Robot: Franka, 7 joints.
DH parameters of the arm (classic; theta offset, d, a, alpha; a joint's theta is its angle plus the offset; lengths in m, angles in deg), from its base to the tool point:
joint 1: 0 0.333 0 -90
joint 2: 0 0 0 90
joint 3: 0 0.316 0.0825 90
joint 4: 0 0 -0.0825 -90
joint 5: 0 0.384 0 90
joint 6: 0 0 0.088 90
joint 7: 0 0.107 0 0
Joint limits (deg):
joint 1: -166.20..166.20
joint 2: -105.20..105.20
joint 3: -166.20..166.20
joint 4: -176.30..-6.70
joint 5: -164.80..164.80
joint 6: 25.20..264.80
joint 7: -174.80..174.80
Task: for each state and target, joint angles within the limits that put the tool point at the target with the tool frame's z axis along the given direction. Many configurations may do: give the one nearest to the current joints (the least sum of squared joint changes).
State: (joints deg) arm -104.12 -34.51 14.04 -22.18 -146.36 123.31 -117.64
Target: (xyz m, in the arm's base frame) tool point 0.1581 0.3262 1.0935 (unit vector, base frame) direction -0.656 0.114 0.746
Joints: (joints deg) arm -88.34 -44.44 37.45 -42.42 -120.84 115.04 -117.64
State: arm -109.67 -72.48 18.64 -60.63 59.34 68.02 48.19
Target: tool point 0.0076 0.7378 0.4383 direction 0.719 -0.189 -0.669
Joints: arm -66.13 -98.57 34.81 -47.53 84.66 63.89 48.19
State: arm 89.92 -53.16 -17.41 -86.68 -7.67 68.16 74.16
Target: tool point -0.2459 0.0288 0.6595 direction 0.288 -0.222 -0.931
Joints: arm 111.39 -53.56 26.56 -117.46 19.88 47.42 74.16
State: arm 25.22 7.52 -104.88 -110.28 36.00 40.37 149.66
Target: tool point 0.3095 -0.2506 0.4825 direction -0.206 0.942 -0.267
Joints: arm 45.57 21.60 -105.14 -114.70 39.27 34.48 149.66
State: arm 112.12 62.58 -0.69 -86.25 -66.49 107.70 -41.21
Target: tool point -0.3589 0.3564 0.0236 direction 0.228 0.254 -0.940
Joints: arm 110.18 47.74 20.80 -119.65 -77.26 144.44 -41.21
